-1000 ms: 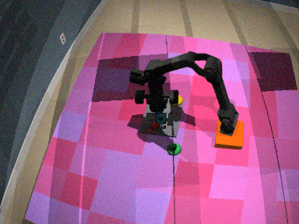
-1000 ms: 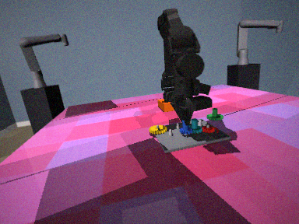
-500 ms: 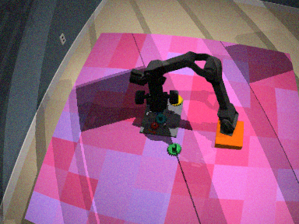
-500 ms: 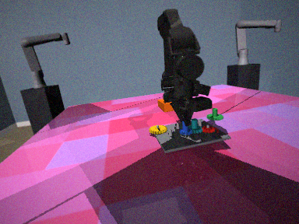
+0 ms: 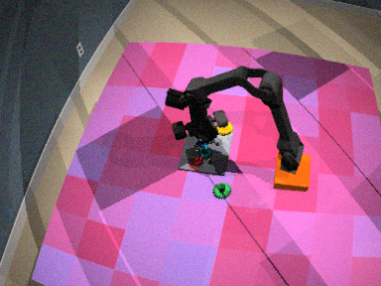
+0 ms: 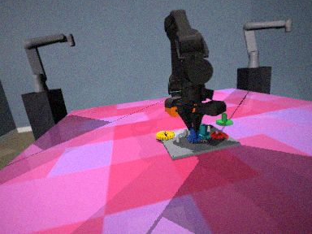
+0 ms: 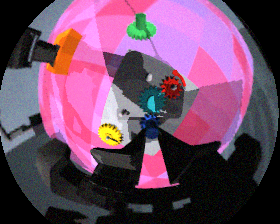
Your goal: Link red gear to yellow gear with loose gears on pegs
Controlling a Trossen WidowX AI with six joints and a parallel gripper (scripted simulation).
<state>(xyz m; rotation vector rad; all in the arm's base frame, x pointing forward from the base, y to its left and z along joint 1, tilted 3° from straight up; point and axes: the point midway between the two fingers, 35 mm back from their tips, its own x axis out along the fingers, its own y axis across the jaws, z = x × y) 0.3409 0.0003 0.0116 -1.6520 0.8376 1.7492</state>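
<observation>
The blue gear lies 10 mm below my gripper tip. Also, from my gripper tip: red gear: 10 mm behind, 80 mm to the left, 20 mm below; yellow gear: 50 mm behind, 90 mm to the right, 20 mm below; teal gear: 30 mm behind, 40 mm to the left, 20 mm below.
</observation>
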